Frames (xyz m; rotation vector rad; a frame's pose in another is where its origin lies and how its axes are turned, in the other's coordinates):
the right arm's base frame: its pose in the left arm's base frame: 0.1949 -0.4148 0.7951 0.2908 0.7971 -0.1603
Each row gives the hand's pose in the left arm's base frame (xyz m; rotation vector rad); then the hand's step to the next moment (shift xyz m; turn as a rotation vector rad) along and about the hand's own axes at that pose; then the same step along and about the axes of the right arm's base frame.
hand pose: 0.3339 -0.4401 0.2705 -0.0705 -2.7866 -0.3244
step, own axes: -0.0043 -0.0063 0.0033 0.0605 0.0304 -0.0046
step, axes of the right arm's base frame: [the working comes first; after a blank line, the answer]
step, axes of the left arm's base frame: 0.0025 -0.0054 -0.0058 -0.0529 0.0291 0.0309

0.0061 -0.0057 -0.0005 -0.0598 0.0204 -0.0248
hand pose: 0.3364 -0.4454 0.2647 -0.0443 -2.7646 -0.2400
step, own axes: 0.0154 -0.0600 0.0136 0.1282 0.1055 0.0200
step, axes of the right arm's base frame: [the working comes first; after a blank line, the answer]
step, axes of the left arm's base frame: -0.0229 -0.0568 -0.0166 -0.1202 0.1073 0.0447

-0.0019 -0.0628 -0.0086 -0.1187 0.0805 -0.0861
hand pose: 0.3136 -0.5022 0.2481 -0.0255 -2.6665 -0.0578
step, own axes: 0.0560 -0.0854 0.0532 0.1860 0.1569 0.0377
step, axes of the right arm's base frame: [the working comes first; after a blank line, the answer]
step, axes of the left arm's base frame: -0.0765 -0.0824 -0.0248 -0.1782 0.1600 0.0572

-0.0321 -0.1021 -0.0423 -0.1695 0.1183 -0.1338
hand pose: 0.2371 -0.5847 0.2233 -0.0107 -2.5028 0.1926
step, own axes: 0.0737 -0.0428 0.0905 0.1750 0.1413 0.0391
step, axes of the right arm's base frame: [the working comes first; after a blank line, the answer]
step, axes of the left arm's base frame: -0.1112 -0.0507 -0.0227 -0.1696 0.1438 0.0518

-0.0586 -0.0803 -0.0746 -0.1591 0.1041 -0.1264
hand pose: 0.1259 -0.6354 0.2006 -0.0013 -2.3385 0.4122
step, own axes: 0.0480 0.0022 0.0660 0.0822 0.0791 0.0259
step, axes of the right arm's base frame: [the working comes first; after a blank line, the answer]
step, axes of the left arm's base frame: -0.0799 -0.0115 -0.0119 -0.0863 0.0774 0.0156

-0.0461 -0.0332 -0.0586 -0.0733 0.0548 -0.0728
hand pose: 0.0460 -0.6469 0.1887 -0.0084 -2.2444 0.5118
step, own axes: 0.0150 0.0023 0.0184 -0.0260 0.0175 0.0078
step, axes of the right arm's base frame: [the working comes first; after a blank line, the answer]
step, axes of the left arm's base frame: -0.0238 -0.0019 -0.0007 0.0089 0.0088 -0.0298

-0.0158 -0.0079 -0.0160 0.0274 0.0047 -0.0164
